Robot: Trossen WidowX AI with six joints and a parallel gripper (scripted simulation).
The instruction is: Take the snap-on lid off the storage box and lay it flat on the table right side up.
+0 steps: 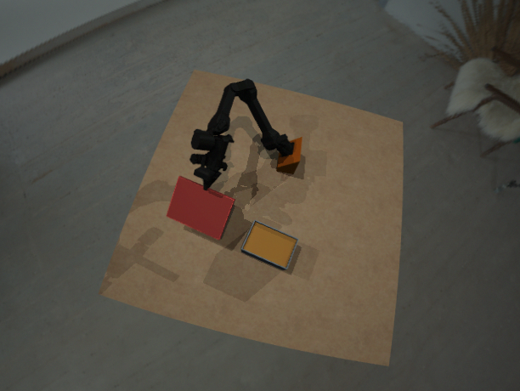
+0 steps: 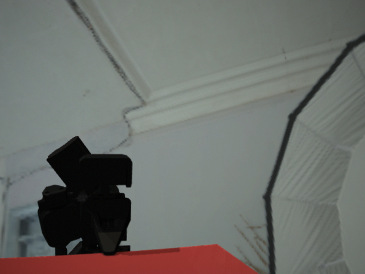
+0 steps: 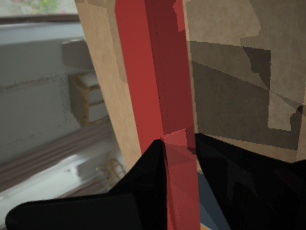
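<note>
My gripper tip is 70 mm short of the red lid, 40 mm above it and 10 mm to the left of it. Also, from my gripper tip: storage box (290 mm to the left, 150 mm below, 140 mm ahead).
</note>
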